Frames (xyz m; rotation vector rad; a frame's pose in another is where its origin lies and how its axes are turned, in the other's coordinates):
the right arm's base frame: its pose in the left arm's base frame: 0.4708 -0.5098 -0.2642 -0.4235 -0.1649 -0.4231
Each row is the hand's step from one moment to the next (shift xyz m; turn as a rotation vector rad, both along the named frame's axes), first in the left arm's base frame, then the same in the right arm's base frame.
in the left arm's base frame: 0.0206 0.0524 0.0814 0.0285 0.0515 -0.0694
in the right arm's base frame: 0.0192 0.0226 0.0944 -0.0098 0.0800 -0.0422
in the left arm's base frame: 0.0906 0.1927 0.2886 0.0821 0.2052 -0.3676
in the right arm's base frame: 0.0813 0.0935 0.3366 -0.0892 0.3384 -0.2480
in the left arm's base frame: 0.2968 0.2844 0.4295 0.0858 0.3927 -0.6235
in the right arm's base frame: 0.2677 0.2068 0.4889 -0.2156 0.5878 -0.3979
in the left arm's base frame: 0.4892 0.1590 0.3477 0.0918 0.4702 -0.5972
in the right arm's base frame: 0.4666 0.2157 0.3482 -0.2319 0.6449 -0.3412
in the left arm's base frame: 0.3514 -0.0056 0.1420 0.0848 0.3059 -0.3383
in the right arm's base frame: 0.3526 0.0950 0.1016 -0.1162 0.4121 -0.1785
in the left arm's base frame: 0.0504 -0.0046 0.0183 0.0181 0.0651 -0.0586
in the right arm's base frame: 0.0515 0.0112 0.0111 -0.0215 0.0829 -0.0259
